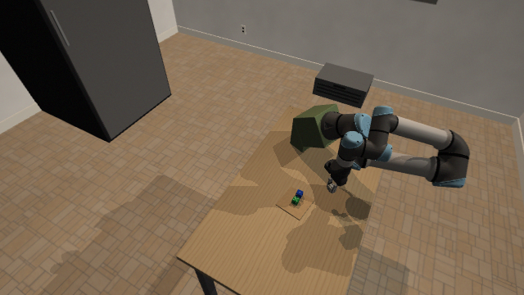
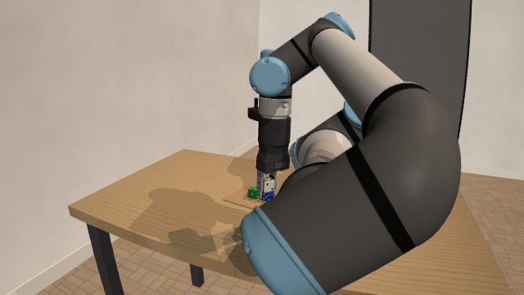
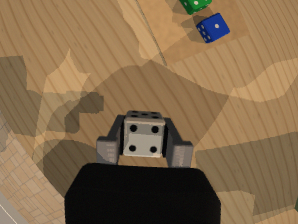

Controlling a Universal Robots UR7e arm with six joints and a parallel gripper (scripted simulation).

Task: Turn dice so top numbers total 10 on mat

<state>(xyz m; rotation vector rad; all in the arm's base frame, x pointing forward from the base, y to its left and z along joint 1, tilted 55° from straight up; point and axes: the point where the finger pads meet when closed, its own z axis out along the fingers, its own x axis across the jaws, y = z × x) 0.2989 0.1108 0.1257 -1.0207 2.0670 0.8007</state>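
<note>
Right now my hand is 120 mm to the left of the green die, 110 mm short of it and 100 mm above it. Also, from my hand: tan mat: 120 mm to the right, 120 mm below, 110 mm ahead; blue die: 130 mm to the right, 100 mm below, 60 mm ahead; white die: right at my hand.
</note>
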